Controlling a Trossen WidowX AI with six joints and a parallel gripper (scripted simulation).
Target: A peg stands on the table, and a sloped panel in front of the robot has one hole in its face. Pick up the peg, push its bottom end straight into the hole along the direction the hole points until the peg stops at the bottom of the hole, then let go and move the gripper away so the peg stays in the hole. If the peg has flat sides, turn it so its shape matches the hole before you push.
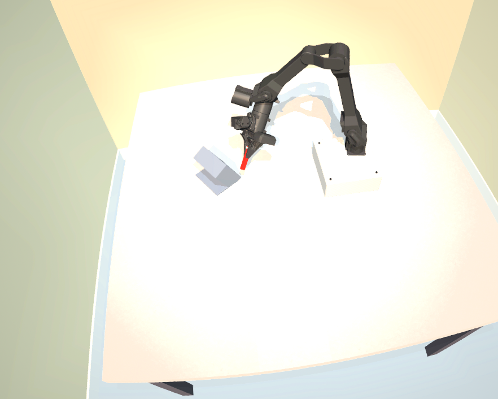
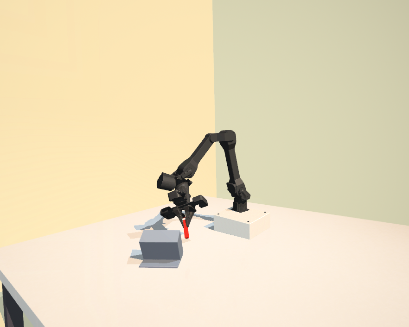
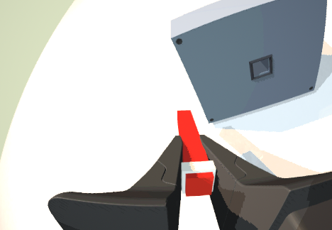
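My gripper tip is 100 mm short of the grey sloped panel and 40 mm above it. The rest, counted from my gripper tip: red square peg 10 mm behind, 10 mm to the right, 10 mm above.
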